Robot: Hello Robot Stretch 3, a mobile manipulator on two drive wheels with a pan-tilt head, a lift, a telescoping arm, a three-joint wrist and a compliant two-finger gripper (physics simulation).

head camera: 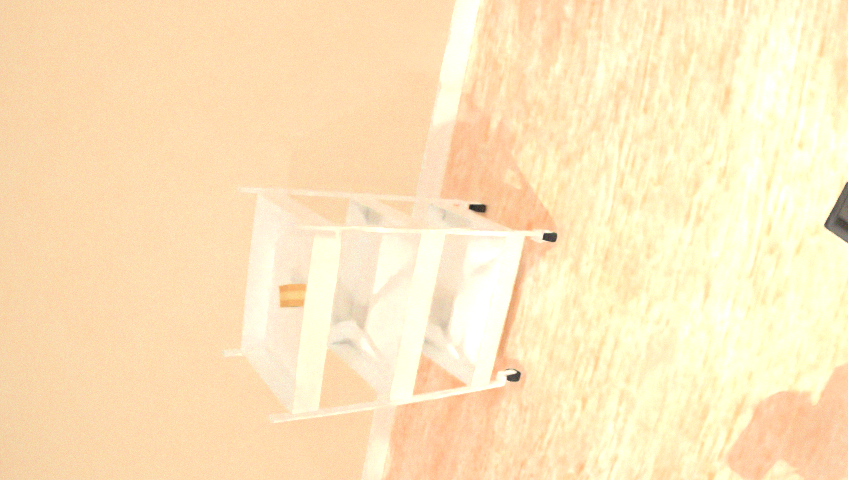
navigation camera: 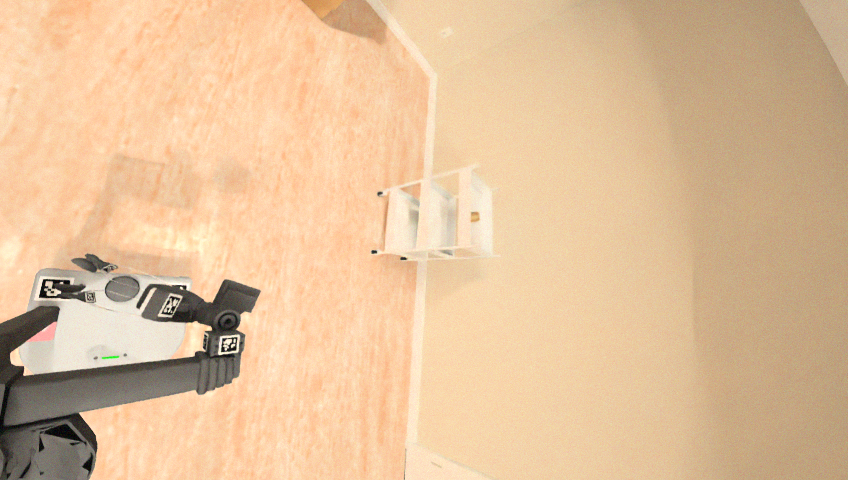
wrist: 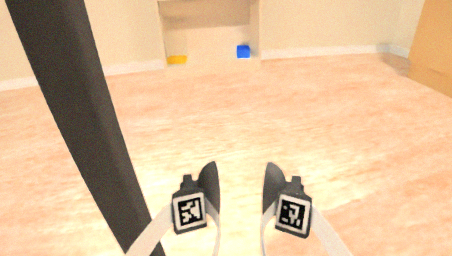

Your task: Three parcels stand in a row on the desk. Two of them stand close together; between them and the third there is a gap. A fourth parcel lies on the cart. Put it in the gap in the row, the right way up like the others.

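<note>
The fourth parcel, small and orange-brown with a lighter stripe, lies on the top tier of the white cart. The cart's front rail hides part of it, so which way up it is cannot be told. The cart stands against the wall, turned sideways in both views. My gripper is open with nothing between its fingers. It is over the robot's base, well away from the cart. The desk and its three parcels do not show in these views.
The wrist view shows a pale shelf unit with a blue box and a yellow item, an orange-brown cabinet at right, and a dark bar at left. Floor lies between the robot's base and the cart.
</note>
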